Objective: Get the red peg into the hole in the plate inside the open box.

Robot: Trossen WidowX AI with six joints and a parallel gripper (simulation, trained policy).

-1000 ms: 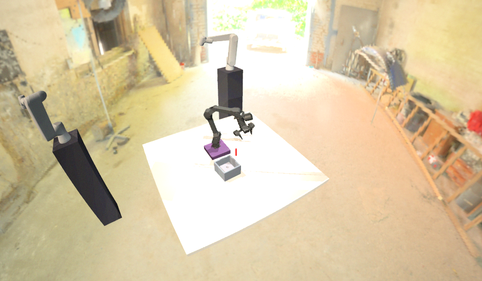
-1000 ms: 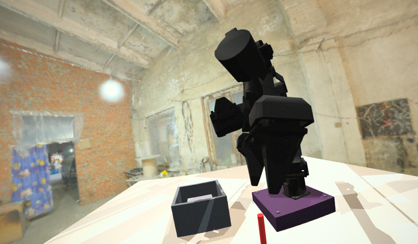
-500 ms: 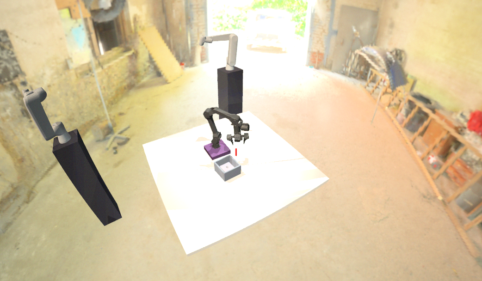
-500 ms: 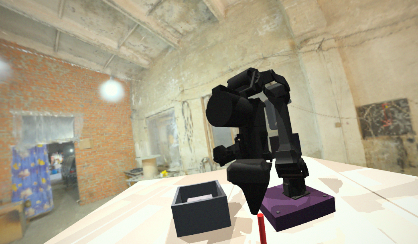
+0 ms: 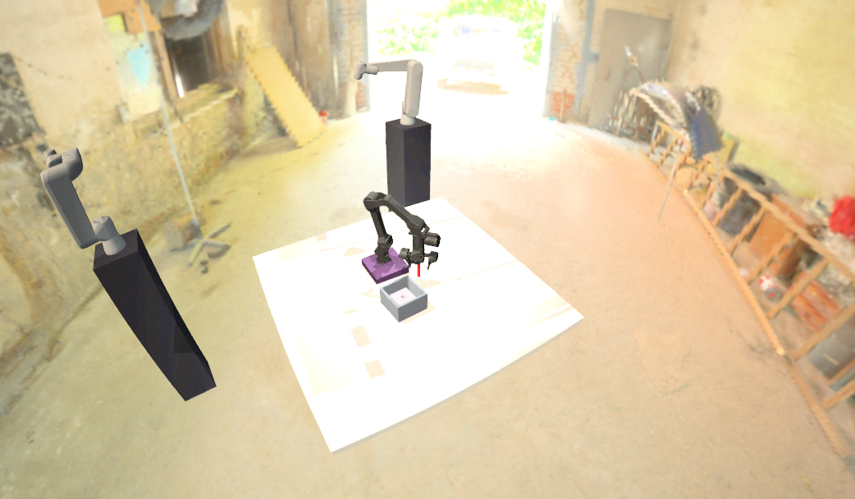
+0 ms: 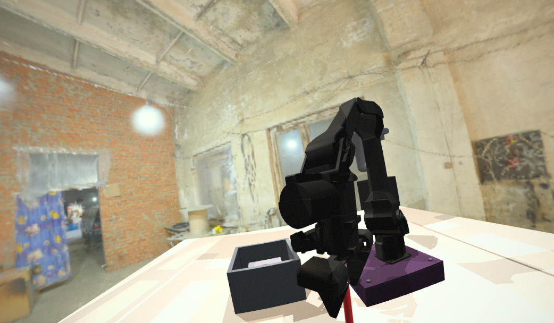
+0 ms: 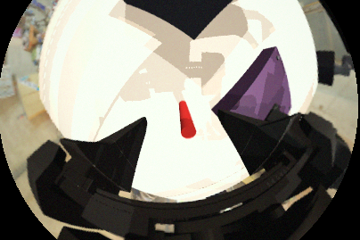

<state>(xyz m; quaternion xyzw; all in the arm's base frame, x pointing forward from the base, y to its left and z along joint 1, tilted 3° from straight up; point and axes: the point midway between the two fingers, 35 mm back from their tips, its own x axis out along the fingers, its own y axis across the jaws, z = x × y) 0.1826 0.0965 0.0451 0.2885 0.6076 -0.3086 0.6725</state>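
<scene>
My gripper tip is now 10 mm above the red peg. Round my gripper tip: pale plate: 120 mm ahead, 180 mm to the right, 10 mm below; grey box: 120 mm ahead, 180 mm to the right, 30 mm below.
</scene>
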